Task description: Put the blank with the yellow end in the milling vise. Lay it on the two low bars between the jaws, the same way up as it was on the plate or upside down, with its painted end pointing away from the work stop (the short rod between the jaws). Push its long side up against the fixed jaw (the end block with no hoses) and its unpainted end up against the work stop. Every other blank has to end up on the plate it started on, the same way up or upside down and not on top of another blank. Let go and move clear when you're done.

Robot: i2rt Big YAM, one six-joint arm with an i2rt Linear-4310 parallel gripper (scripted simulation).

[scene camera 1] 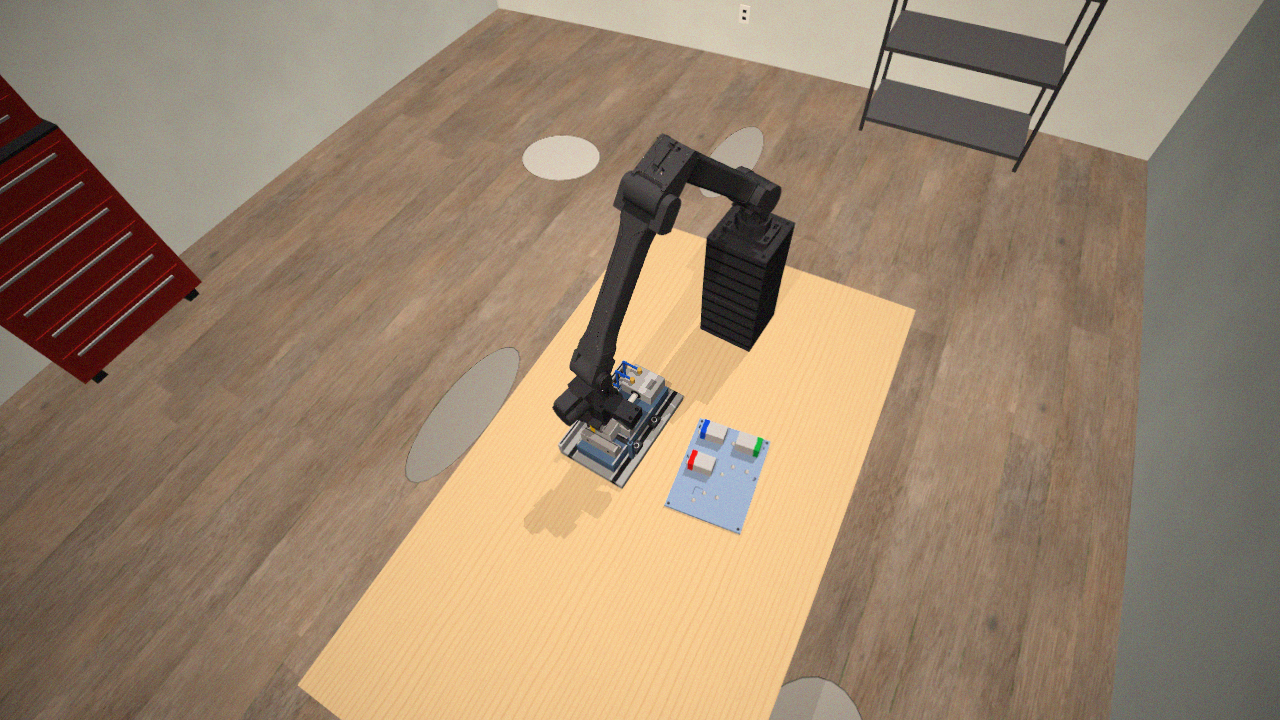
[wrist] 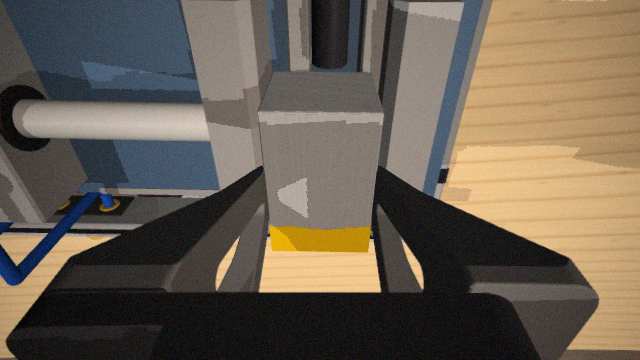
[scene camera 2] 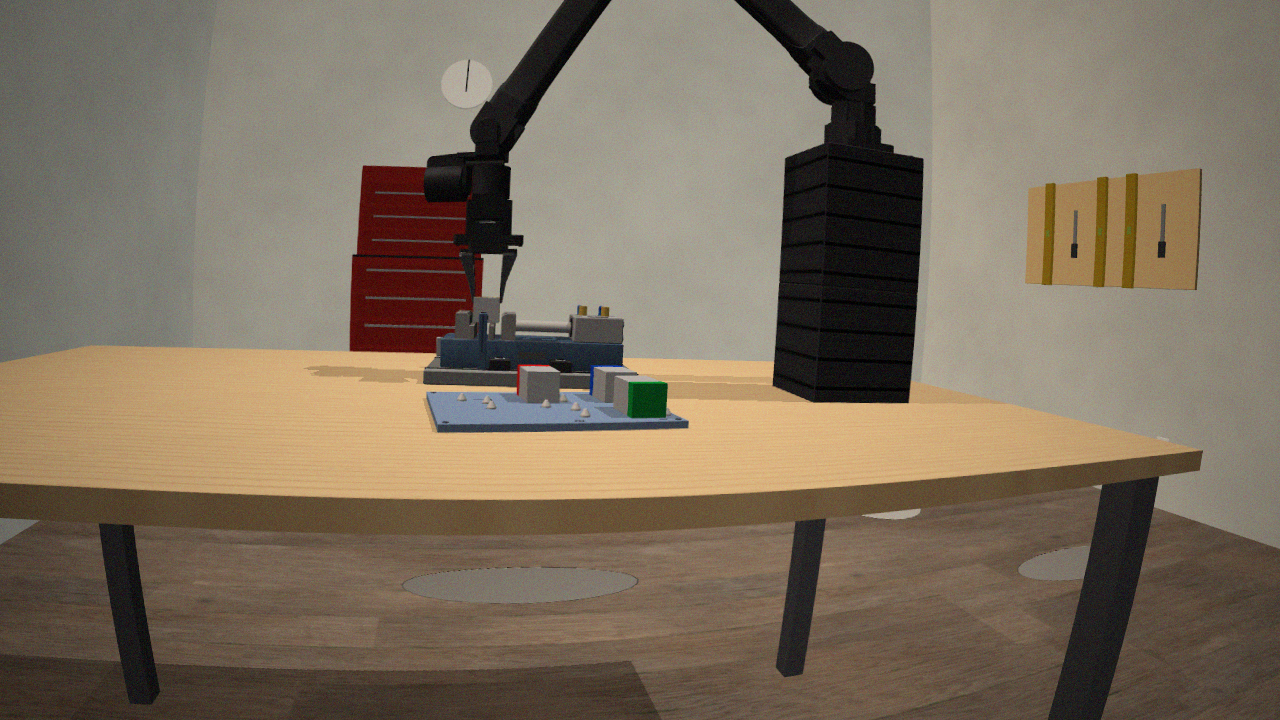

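Observation:
Visible to me: a red-ended blank, a green-ended blank and a yellow-ended blank, a fixed jaw and a moving jaw, and my gripper. The wrist view also shows my gripper.

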